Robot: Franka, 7 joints.
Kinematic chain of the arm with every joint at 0, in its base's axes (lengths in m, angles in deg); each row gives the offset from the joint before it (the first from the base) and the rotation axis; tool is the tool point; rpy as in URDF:
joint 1: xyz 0 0 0.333 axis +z
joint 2: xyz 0 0 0 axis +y
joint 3: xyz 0 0 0.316 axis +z
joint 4: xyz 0.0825 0 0 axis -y
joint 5: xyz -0.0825 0 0.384 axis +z
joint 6: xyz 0 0 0 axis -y
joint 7: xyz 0.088 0 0 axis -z
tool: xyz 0 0 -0.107 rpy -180 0 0
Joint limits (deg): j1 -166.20..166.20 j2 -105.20..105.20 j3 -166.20..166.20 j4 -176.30..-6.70 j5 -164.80..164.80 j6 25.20..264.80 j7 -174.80..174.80
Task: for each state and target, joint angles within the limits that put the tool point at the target. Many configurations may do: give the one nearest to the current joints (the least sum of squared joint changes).
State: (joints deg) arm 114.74 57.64 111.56 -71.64 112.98 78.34 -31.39
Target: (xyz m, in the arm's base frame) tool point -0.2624 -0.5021 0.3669
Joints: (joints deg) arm 166.20 68.33 78.09 -124.06 106.04 94.70 -31.39
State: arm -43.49 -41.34 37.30 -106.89 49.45 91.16 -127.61
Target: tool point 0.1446 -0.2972 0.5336
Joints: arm -75.57 -37.68 0.22 -138.70 34.48 85.16 -127.61
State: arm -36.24 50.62 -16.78 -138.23 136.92 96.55 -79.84
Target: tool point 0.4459 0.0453 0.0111
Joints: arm -15.33 48.92 9.59 -132.90 134.28 93.05 -79.84
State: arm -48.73 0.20 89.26 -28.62 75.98 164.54 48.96
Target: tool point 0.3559 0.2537 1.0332
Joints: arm -46.24 1.40 90.87 -52.50 78.42 163.29 48.96
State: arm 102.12 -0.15 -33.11 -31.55 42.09 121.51 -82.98
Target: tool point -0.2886 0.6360 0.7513
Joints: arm 122.61 27.68 -18.86 -46.83 42.34 114.68 -82.98
